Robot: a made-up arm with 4 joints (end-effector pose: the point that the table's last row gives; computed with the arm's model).
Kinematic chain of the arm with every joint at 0, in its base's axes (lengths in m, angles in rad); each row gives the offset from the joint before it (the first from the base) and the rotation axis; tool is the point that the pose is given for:
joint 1: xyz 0 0 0.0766 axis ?
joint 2: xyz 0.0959 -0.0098 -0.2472 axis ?
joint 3: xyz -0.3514 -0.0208 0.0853 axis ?
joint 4: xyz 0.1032 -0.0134 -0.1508 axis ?
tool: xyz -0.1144 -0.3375 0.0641
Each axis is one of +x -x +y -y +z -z.
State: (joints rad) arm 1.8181 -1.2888 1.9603 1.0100
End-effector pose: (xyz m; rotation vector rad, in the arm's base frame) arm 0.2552 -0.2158 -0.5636 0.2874 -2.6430 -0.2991
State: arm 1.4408 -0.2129 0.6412 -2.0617
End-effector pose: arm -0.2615 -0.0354 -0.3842 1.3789 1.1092 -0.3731
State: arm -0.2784 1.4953 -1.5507 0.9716
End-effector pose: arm 0.5476 -0.1001 0.2266 -0.5934 0.3511 1.7444
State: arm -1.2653 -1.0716 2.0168 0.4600
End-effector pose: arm -0.2203 0.1354 -0.5844 2.4840 0.5115 1.2365
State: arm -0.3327 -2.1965 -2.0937 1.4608
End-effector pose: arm -0.1009 -0.1178 -0.7369 2.1509 1.8333 0.9850
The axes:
joint 1: -z
joint 2: +y
joint 3: +x
joint 4: -y

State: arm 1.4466 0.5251 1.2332 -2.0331
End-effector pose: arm -0.0936 0.1506 -0.3353 2.0713 0.7626 0.3517
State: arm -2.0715 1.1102 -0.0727 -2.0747
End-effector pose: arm 0.3096 0.2394 -0.0349 -2.7456 1.5101 -0.0853
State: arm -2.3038 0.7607 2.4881 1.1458
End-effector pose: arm -0.2050 -0.3507 0.1120 0.5915 1.0086 -0.0557
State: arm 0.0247 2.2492 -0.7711 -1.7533
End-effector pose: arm 0.4200 -0.3275 -0.2271 0.9020 -2.1560 -0.2472
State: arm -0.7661 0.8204 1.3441 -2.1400
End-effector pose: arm -0.1260 -0.1529 -0.2623 -0.4944 -2.7169 -1.1399
